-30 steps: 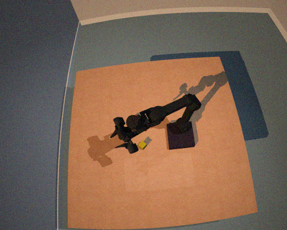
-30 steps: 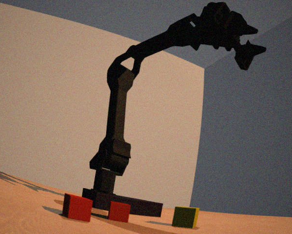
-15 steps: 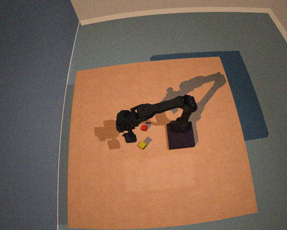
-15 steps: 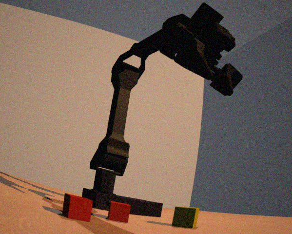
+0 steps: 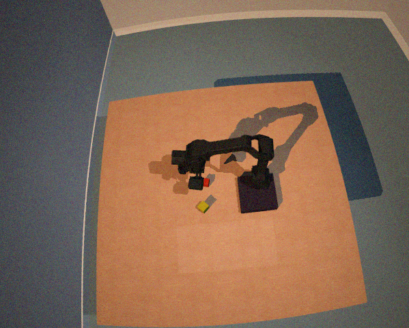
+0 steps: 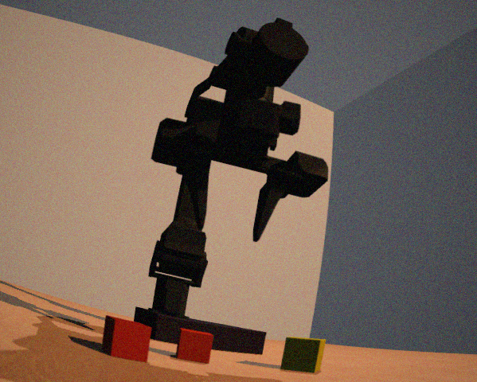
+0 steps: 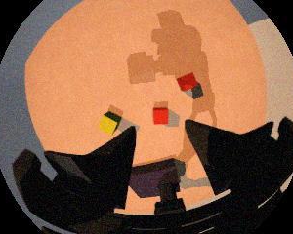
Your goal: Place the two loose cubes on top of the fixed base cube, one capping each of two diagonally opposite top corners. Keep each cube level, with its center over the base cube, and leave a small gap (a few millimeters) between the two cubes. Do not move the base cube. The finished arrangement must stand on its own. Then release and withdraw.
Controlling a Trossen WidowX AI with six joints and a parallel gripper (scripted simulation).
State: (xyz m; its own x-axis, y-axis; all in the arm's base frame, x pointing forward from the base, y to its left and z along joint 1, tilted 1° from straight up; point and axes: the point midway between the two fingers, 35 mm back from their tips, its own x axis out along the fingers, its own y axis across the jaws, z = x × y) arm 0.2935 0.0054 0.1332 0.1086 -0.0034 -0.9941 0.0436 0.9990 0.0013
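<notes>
Right now the yellow-green base cube is 12 cm to the left of my gripper tip, 12 cm below it and 2 cm behind it.
</notes>
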